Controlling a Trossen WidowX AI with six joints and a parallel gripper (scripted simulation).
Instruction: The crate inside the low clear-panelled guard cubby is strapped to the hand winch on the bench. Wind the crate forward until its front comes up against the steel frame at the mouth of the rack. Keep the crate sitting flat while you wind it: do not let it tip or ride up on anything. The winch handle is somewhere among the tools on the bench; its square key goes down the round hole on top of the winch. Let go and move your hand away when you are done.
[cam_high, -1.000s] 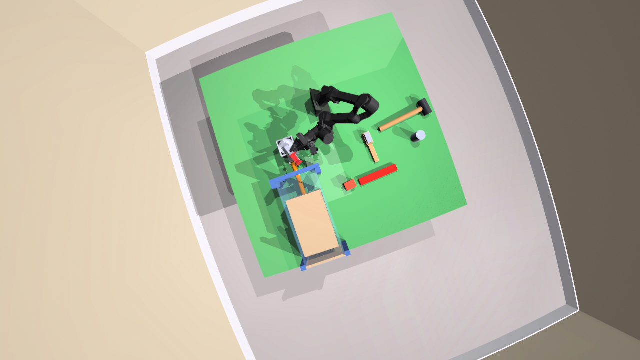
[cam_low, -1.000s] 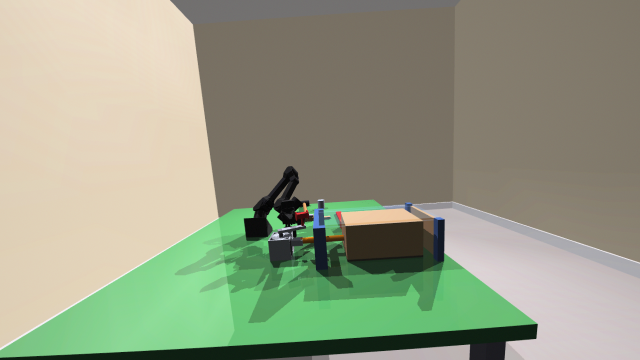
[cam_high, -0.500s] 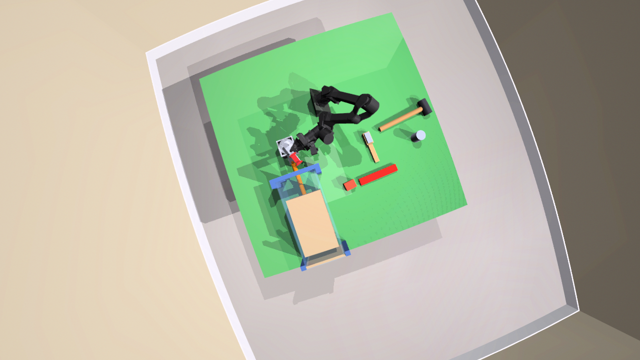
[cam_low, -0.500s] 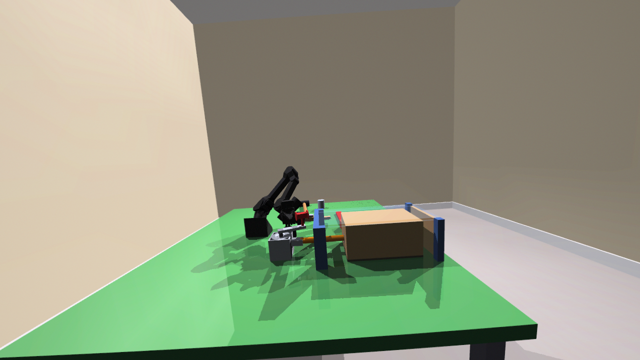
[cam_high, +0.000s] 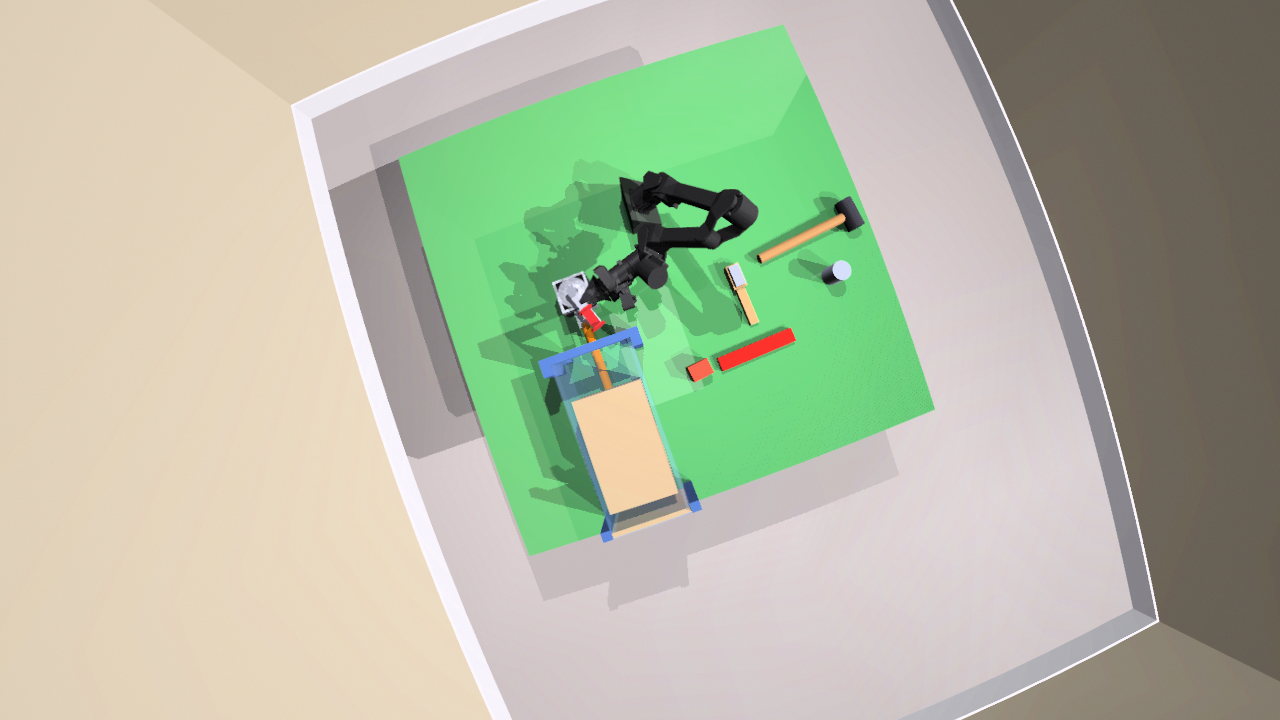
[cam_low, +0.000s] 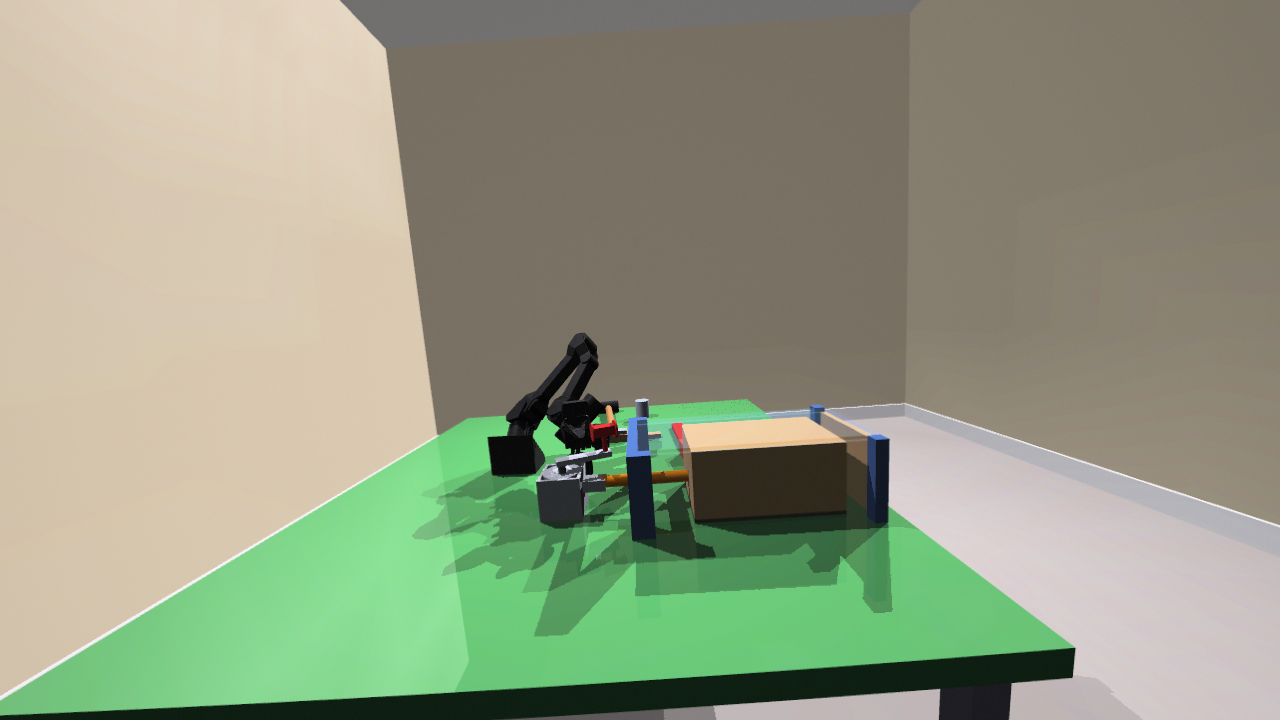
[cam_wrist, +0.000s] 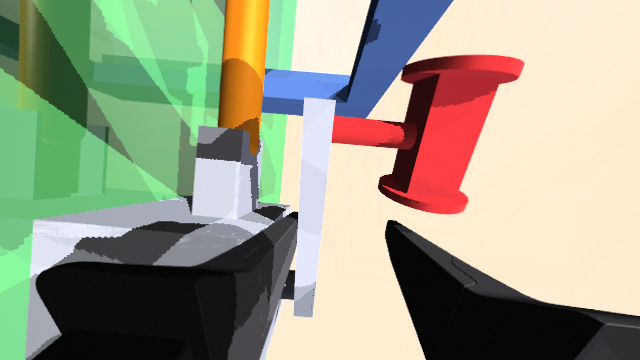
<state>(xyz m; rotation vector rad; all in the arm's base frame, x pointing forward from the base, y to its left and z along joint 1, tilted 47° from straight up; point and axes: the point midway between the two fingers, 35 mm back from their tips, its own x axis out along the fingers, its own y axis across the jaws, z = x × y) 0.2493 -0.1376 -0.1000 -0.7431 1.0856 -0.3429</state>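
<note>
Now: gripper tip 1 cm to the right of the winch handle, 1 cm short of it and 1 cm above it. Also, from my gripper tip: blue steel frame 11 cm ahead, 2 cm below; then winch 10 cm below, 6 cm behind, 3 cm to the right; then red knob 4 cm ahead, 2 cm to the left, 2 cm above.
</note>
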